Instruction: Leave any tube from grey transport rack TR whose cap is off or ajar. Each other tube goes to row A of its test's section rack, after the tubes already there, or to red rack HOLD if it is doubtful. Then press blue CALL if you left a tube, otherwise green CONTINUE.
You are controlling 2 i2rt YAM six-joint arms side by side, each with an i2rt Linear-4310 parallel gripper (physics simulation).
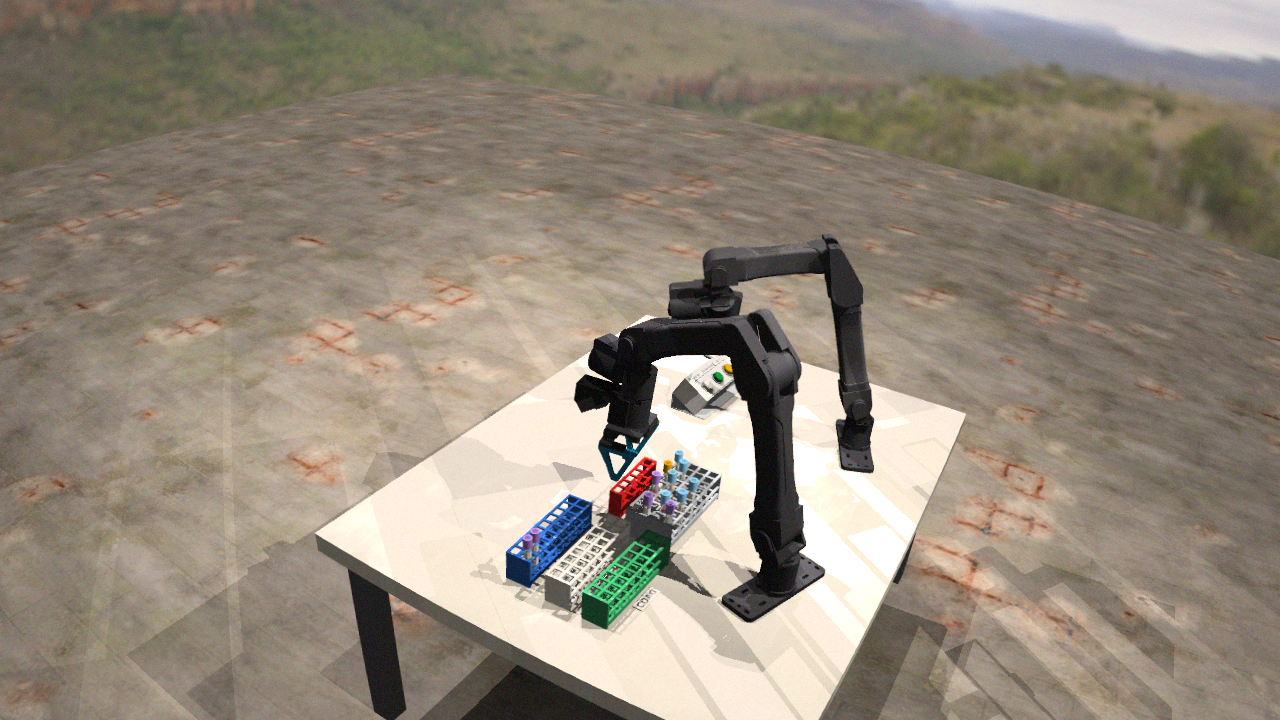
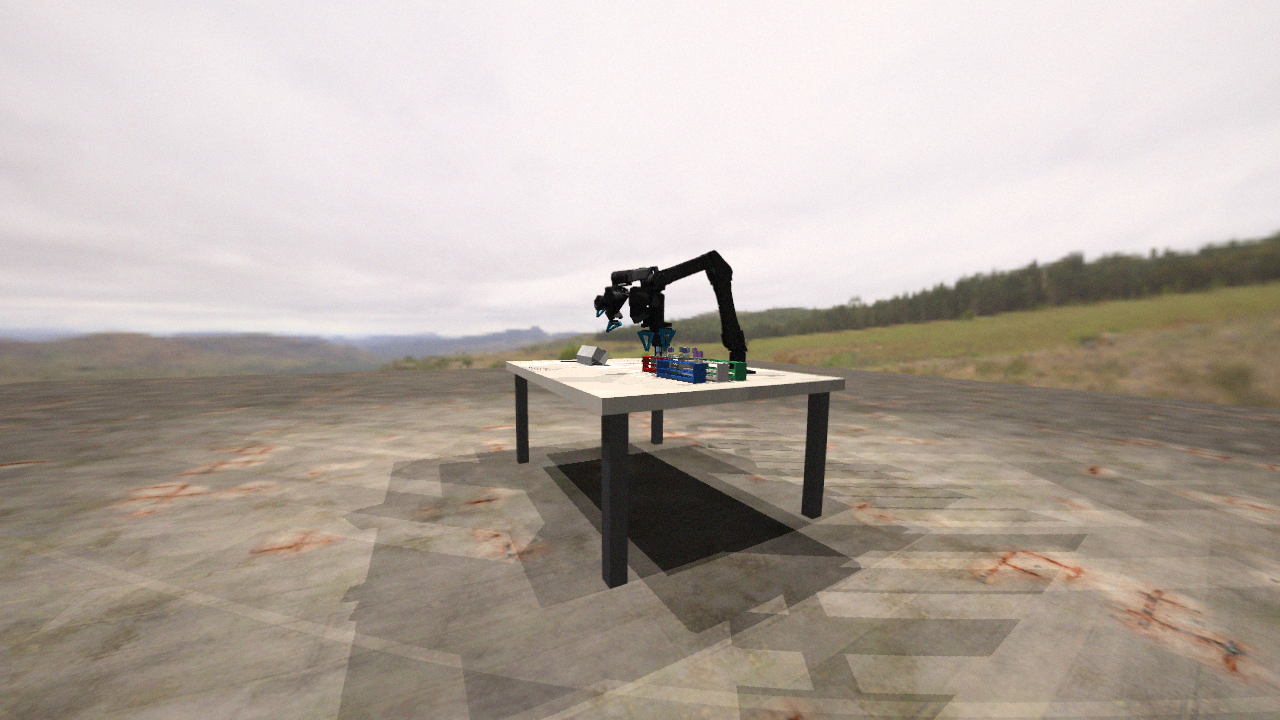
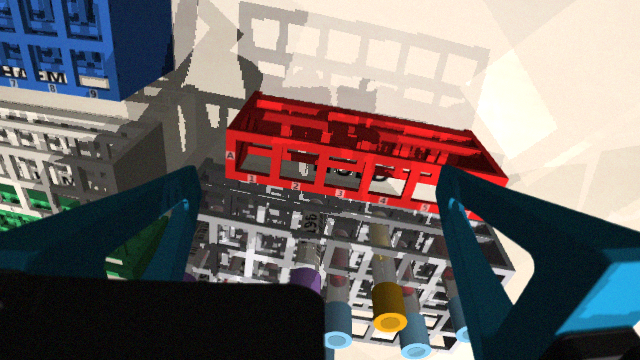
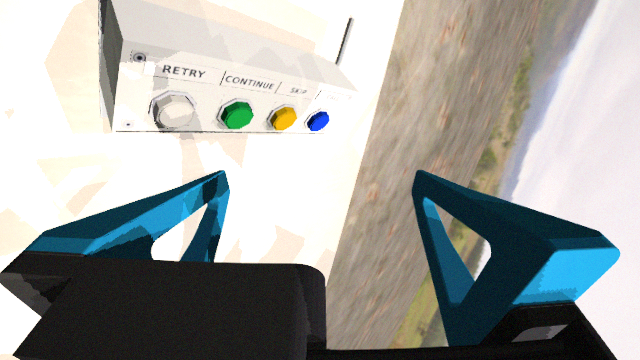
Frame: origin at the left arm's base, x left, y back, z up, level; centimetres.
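Seen in the pictures: left gripper, fingertip midpoint: (image 1: 623, 468) (image 2: 655, 351) (image 3: 318, 178); right gripper, fingertip midpoint: (image 2: 602, 324) (image 4: 320, 180); left arm's base, link origin: (image 1: 774, 588); right arm's base, link origin: (image 1: 853, 446).
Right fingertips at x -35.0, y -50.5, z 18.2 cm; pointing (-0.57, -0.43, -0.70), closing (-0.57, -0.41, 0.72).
Note:
Offsets run from my right fingertips to a thing's middle. "spot": to the spot under its first point.
Grey transport rack TR {spot: dx +24.9, dy +25.2, dz -17.3 cm} (image 1: 713, 494) (image 3: 507, 269) holds several tubes: purple caps {spot: dx +38.3, dy +21.8, dz -9.9 cm} (image 3: 306, 280), light blue caps {dx +35.3, dy +23.8, dz -13.1 cm} (image 3: 338, 320) and one yellow-orange cap {dx +33.9, dy +21.1, dz -13.1 cm} (image 1: 667, 465) (image 3: 389, 305). Red rack HOLD (image 1: 617, 503) (image 3: 300, 142) stands beside it; no tube shows in it. Two purple-capped tubes {spot: dx +65.7, dy +24.6, dz -8.9 cm} (image 1: 535, 534) stand at the near end of the blue rack {dx +59.7, dy +20.6, dz -15.3 cm} (image 1: 548, 548) (image 3: 142, 50). My left gripper (image 1: 626, 458) (image 3: 318, 178) is open and empty, above the red rack and TR. Its body hides part of TR. My right gripper (image 4: 320, 180) is open and empty, near the blue CALL button {spot: dx -10.8, dy -3.9, dz -11.1 cm} (image 4: 318, 121) and green CONTINUE button {spot: dx -1.5, dy -1.1, dz -11.1 cm} (image 4: 237, 115).
A white rack {spot: dx +66.5, dy +33.1, dz -14.1 cm} (image 1: 562, 589) and a green rack {dx +55.3, dy +35.8, dz -15.3 cm} (image 1: 606, 608) stand beside the blue rack. The button box {dx -3.6, dy -4.0, dz -14.0 cm} (image 1: 702, 394) (image 2: 590, 354) also bears a white RETRY button {dx +2.9, dy +0.3, dz -11.8 cm} (image 4: 173, 111) and a yellow SKIP button {dx -6.6, dy -2.6, dz -11.8 cm} (image 4: 283, 118). The table edge lies beyond the box.

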